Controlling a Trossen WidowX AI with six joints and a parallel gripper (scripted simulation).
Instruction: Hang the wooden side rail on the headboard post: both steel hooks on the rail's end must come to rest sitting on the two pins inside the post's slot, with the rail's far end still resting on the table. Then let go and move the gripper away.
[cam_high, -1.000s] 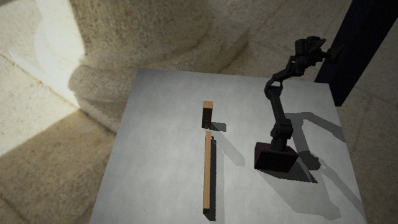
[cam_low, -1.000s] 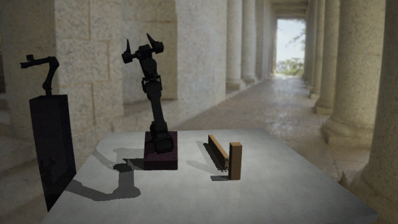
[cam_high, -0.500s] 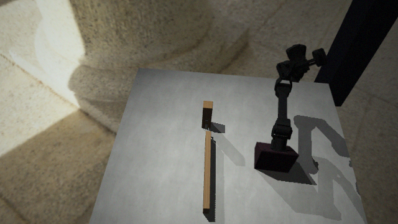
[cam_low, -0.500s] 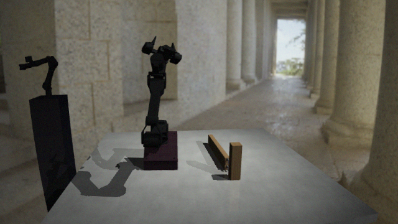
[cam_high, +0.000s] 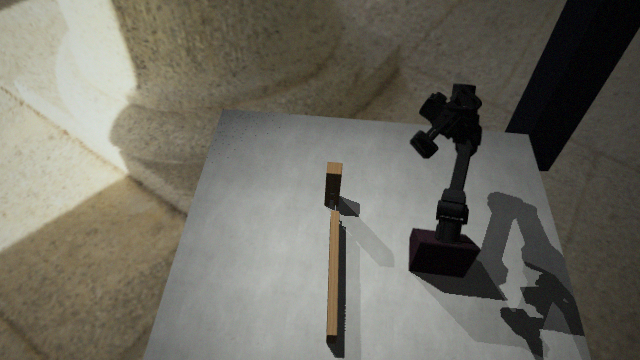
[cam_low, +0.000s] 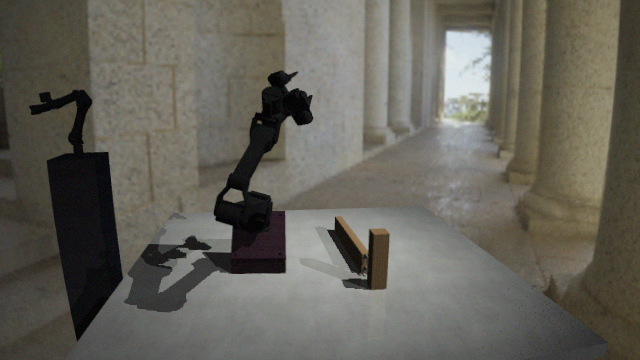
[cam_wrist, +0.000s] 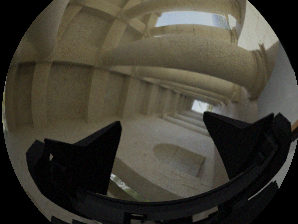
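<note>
Right now the wooden headboard post is 19 cm ahead of my gripper tip, 22 cm to the right of it and 53 cm below it.
</note>
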